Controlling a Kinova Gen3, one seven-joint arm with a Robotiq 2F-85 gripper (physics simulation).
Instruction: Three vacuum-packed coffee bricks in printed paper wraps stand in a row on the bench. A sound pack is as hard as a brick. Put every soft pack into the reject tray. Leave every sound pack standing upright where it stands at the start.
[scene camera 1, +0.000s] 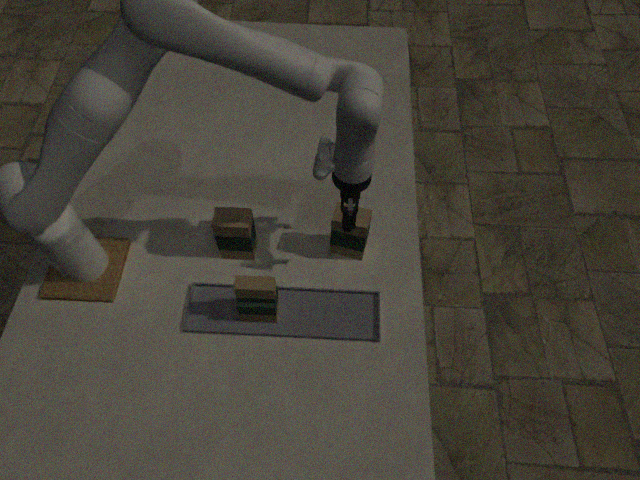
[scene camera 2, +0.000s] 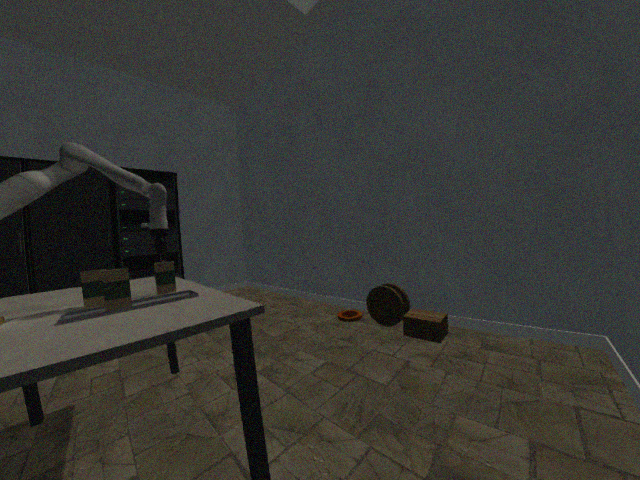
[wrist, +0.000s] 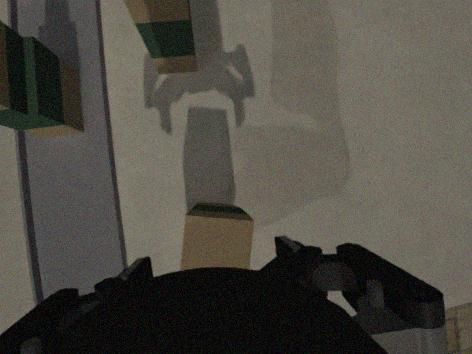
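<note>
One tan pack with a dark green band stands upright at the right of the bench. My gripper is open and empty, pointing down at the top of this pack. In the wrist view the pack's top shows between the two fingers; the exact gap in height is hard to tell. Another pack stands upright further left. A third pack stands upright in the left part of the grey-blue reject tray.
The long, low tray lies beside the row, nearer the lower edge of the first scene view. The arm's base stands on an orange-brown plate at the left. The bench's right edge is close to the right pack. A dark cabinet stands behind the bench.
</note>
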